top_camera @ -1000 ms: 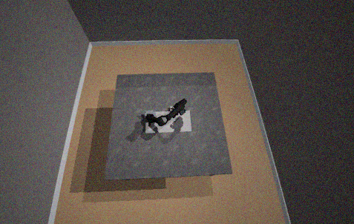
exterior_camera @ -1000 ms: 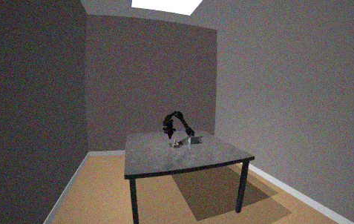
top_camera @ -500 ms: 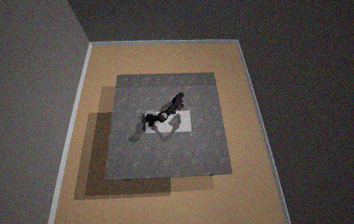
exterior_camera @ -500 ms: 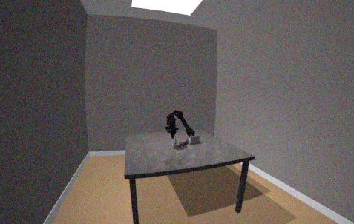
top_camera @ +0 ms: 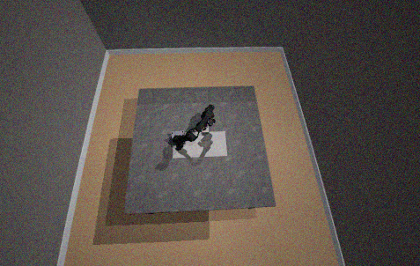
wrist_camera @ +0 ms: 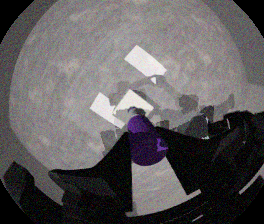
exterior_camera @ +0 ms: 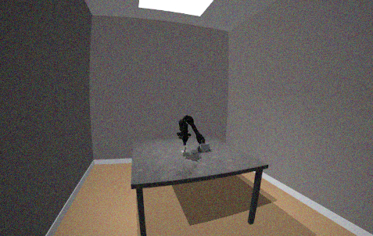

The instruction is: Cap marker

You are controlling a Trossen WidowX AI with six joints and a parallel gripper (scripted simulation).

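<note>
The white block is 110 mm below my gripper tip. Also, from my gripper tip: purple cap 10 mm above.
</note>
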